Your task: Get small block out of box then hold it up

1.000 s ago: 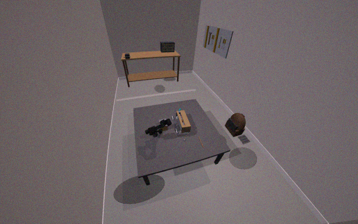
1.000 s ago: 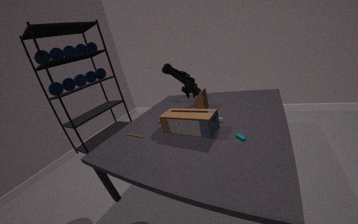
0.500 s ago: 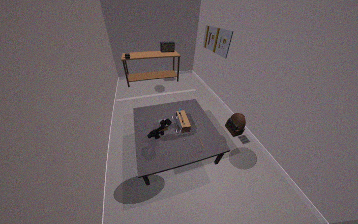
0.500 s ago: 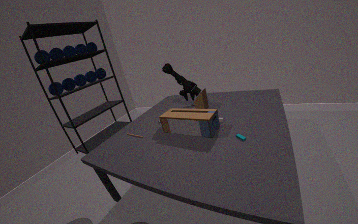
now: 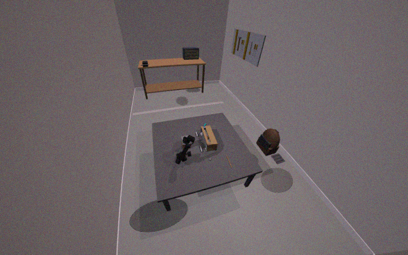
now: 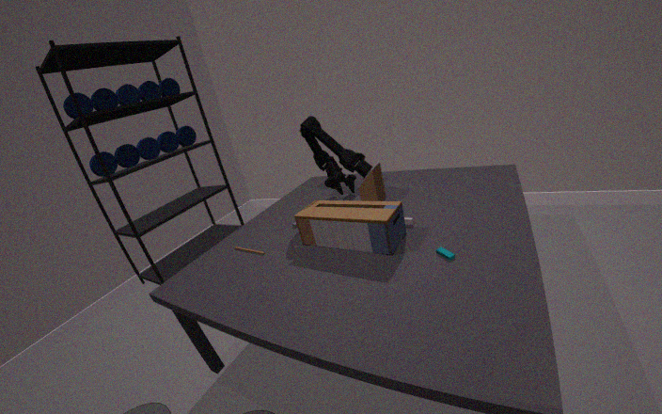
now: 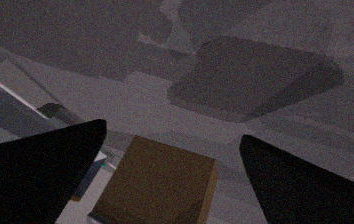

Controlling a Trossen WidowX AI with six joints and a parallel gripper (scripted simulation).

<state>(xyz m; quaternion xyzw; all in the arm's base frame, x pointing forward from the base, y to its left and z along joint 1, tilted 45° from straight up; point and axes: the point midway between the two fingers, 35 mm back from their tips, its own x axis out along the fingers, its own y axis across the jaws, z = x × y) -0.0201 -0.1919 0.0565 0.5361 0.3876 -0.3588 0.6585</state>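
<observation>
Now: gripper tip 320 mm short of the wooden box, 220 mm to the right of it and 30 mm below it. The rest, counted from my gripper tip: teal block (580 mm to the left, 380 mm ahead, 30 mm below); then thin wooden stick (540 mm ahead, 190 mm to the right, 30 mm below).
</observation>
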